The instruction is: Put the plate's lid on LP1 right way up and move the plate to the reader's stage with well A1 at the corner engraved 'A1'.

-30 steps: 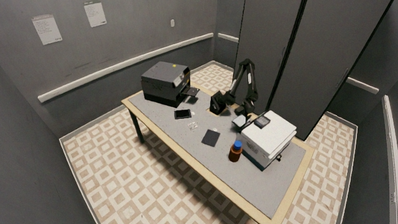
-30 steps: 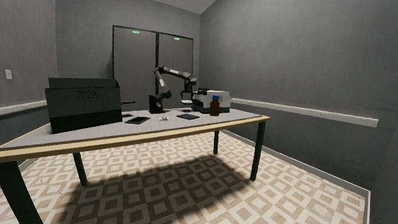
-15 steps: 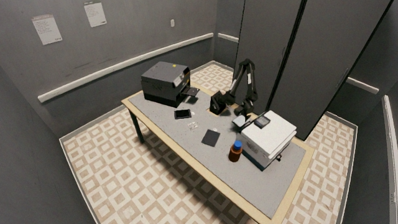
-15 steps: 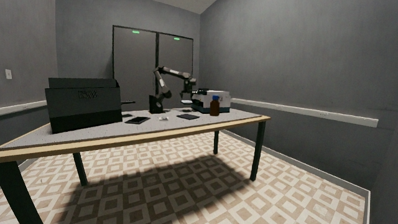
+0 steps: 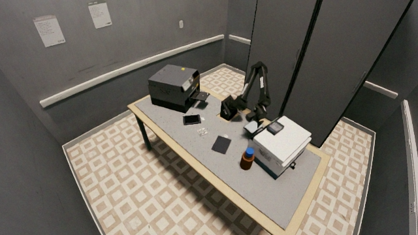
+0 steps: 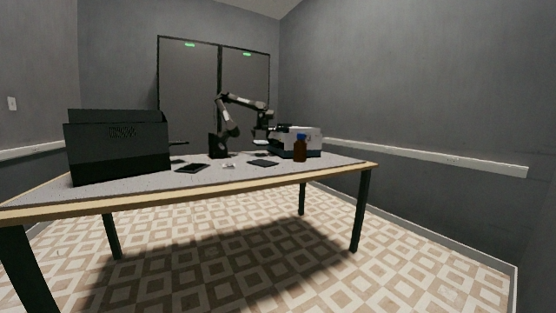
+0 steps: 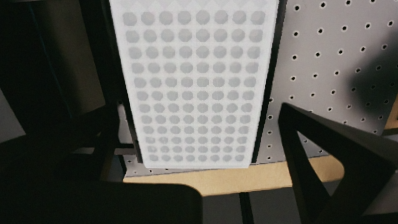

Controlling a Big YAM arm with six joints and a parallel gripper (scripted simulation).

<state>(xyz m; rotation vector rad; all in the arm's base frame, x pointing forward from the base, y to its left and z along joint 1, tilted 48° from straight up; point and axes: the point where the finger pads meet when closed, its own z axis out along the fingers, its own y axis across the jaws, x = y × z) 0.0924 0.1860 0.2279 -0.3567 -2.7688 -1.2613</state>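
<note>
The white multi-well plate is 2 cm below my hand. Round my hand: LP1 label 45 cm to the right, 12 cm below, 12 cm ahead; dark flat pad 26 cm ahead, 13 cm to the right, 12 cm below; brown capped bottle 31 cm ahead, 12 cm to the left, 1 cm below.
</note>
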